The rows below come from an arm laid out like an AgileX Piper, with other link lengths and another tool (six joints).
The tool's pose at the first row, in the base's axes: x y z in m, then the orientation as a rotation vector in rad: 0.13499 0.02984 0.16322 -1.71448 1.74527 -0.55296
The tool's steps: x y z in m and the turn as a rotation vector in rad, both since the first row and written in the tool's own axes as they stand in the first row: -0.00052 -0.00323 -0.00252 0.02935 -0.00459 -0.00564; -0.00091 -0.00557 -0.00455 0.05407 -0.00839 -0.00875; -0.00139 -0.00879 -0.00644 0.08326 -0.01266 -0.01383; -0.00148 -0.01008 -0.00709 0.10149 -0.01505 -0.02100; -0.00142 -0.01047 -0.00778 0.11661 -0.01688 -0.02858; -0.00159 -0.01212 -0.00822 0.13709 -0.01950 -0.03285; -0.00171 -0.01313 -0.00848 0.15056 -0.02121 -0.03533; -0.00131 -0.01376 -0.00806 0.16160 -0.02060 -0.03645; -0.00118 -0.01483 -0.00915 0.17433 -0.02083 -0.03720; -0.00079 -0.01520 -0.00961 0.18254 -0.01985 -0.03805; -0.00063 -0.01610 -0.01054 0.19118 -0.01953 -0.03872; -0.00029 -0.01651 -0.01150 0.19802 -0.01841 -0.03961; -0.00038 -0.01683 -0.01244 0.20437 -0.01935 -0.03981; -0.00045 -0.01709 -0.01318 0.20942 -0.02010 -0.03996
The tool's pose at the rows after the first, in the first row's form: 0.13560 0.02981 0.16730 -1.69967 1.72138 -0.57394; 0.13590 0.02978 0.17041 -1.68552 1.70250 -0.59071; 0.13694 0.02979 0.17403 -1.67002 1.67922 -0.61105; 0.13743 0.02971 0.17539 -1.66400 1.66178 -0.62559; 0.13724 0.02954 0.17614 -1.66045 1.64613 -0.63839; 0.13814 0.02954 0.17761 -1.64998 1.62942 -0.65288; 0.13869 0.02955 0.17850 -1.64275 1.61867 -0.66220; 0.13945 0.02917 0.17857 -1.63596 1.61187 -0.67129; 0.13949 0.02883 0.18007 -1.62761 1.60381 -0.68061; 0.13946 0.02836 0.18059 -1.62254 1.59906 -0.68781; 0.13949 0.02802 0.18185 -1.61700 1.59376 -0.69460; 0.13914 0.02753 0.18277 -1.61292 1.58984 -0.70092; 0.13873 0.02748 0.18368 -1.60858 1.58538 -0.70464; 0.13841 0.02744 0.18440 -1.60512 1.58184 -0.70758
